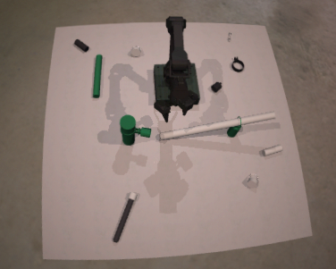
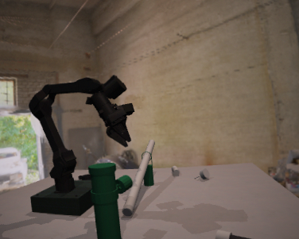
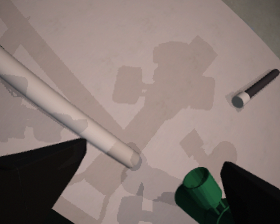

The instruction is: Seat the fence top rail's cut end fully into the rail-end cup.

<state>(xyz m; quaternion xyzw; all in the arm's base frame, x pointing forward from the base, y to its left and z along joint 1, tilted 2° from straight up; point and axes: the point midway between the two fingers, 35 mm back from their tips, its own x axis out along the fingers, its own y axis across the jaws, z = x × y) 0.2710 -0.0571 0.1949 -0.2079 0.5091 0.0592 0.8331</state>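
My gripper tip is 130 mm to the left of the green rail-end cup, 100 mm above it and 10 mm past it. Also, from my gripper tip: small green post (310 mm to the left, 130 mm below, 30 mm ahead); then green pipe (410 mm behind, 300 mm to the right, 220 mm below); then short white tube (490 mm to the left, 220 mm below, 170 mm ahead).
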